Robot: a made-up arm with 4 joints.
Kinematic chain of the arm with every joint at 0, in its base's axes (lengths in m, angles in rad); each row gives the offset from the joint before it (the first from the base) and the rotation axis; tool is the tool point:
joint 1: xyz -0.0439 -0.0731 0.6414 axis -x
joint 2: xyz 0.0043 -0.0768 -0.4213 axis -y
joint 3: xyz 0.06 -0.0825 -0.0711 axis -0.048 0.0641 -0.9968
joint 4: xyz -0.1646 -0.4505 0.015 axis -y
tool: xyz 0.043 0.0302 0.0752
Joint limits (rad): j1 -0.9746..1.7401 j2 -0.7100..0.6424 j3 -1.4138..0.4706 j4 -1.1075..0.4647
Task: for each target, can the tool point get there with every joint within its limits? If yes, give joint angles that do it. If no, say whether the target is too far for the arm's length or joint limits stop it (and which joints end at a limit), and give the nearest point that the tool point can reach.
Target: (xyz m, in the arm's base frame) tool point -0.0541 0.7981 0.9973
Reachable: no: joint limits stop it (at a limit: joint 1, joint 2, joint 3, joint 4) | nearest point 0.3089 -0.1453 1.0532 | short by 1.012 m
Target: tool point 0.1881 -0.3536 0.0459
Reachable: yes | joints -0.5667 0.3197 -0.6750 -0.2437
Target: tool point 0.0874 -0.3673 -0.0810
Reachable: yes | joints -0.4452 -0.3509 -0.4112 -0.9330
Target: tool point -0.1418 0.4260 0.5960
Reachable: no: joint limits stop it (at a limit: joint 1, joint 3, joint 4) | nearest point -0.3086 0.0545 -0.0014 | short by 0.723 m
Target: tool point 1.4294 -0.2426 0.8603
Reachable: no: too far | nearest point 0.4224 -0.3697 1.0007 | short by 1.025 m
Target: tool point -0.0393 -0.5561 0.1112
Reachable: yes | joints -0.2382 -0.3741 -0.1458 0.0891
